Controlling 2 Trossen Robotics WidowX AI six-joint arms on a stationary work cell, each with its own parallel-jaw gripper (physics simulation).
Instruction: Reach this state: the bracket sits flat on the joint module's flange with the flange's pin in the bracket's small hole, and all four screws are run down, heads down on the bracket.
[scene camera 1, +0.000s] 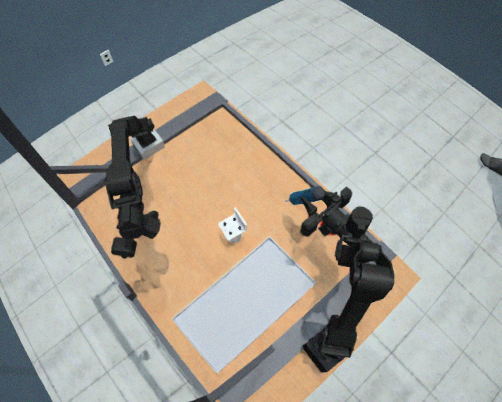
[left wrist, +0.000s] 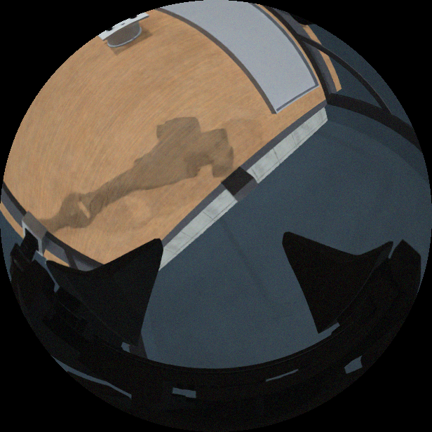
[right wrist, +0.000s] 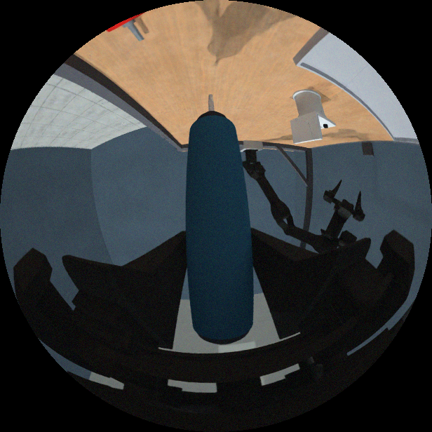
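Where they show: right gripper, fingertip midpoint: (scene camera 1: 306, 192); left arm's base, link origin: (scene camera 1: 146, 139); right arm's base, link origin: (scene camera 1: 330, 346).
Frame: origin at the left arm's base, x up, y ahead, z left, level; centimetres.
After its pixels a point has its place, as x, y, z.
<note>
The white bracket (scene camera 1: 231, 227) @[2.3, 51.8, 4.9] (left wrist: 131, 24) (right wrist: 306, 128) lies flat on top of the grey joint module (scene camera 1: 235, 241) @[-3.8, 54.4, 4.2] (left wrist: 124, 38) (right wrist: 308, 104), its upright tab at one edge. Several dark screw heads show on the bracket; how deep they sit, and the flange's pin, cannot be made out. My right gripper (scene camera 1: 317, 199) (right wrist: 217, 235) is shut on the blue screwdriver (scene camera 1: 300, 196) @[16.1, 61.3, 24.1] (right wrist: 218, 200), held above the table to the right of the bracket, its thin tip pointing away from the fingers. My left gripper (scene camera 1: 136, 239) (left wrist: 223, 242) is open and empty, raised left of the bracket.
A red-handled tool (scene camera 1: 326, 229) (right wrist: 125, 22) lies partly hidden under the right arm. A pale grey panel (scene camera 1: 245, 305) @[-3.9, 73.9, -6.1] (left wrist: 285, 65) (right wrist: 365, 90) lies in front of the module. Dark rails (scene camera 1: 272, 148) @[-2.5, 32.6, 37.4] border the table, and a dark post (scene camera 1: 37, 159) @[26.8, 6.6, -35.8] rises at the left.
</note>
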